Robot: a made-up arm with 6 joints.
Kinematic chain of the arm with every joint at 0, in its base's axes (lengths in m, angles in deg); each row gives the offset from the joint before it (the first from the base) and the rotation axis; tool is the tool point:
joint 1: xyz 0 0 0.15 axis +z
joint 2: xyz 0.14 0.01 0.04 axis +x
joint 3: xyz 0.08 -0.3 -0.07 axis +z
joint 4: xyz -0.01 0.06 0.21 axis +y
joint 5: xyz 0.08 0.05 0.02 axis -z
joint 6: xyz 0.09 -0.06 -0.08 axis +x
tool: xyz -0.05 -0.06 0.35
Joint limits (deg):
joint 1: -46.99..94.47
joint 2: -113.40..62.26
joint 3: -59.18..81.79
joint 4: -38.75..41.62
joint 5: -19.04..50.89
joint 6: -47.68..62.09
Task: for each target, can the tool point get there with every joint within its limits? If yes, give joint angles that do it. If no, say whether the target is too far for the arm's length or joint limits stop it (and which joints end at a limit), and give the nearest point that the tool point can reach.
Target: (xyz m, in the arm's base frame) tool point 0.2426 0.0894 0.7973
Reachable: yes | joints -5.48 -73.48 6.10 -19.02 12.77 48.91
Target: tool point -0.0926 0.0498 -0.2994
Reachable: no: joint limits stop it (at a limit: joint 1, joint 2, joint 4, joint 5, joint 6) | nearest point -0.1797 -0.1434 -0.1522 | short by 0.258 m
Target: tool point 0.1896 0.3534 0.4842
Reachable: yes | joints -3.39 -68.09 42.01 -13.82 27.28 -31.00
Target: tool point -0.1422 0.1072 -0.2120
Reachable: no: joint limits stop it (at a limit: joint 1, joint 2, joint 4, joint 5, joint 6) | nearest point -0.1722 -0.1071 -0.0945 | short by 0.246 m
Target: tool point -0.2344 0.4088 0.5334
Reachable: yes | joints 60.11 -78.05 61.29 -16.02 -13.00 -0.79
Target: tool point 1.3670 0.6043 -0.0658
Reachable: no: too far | nearest point 0.6675 0.2951 0.0640 | short by 0.776 m
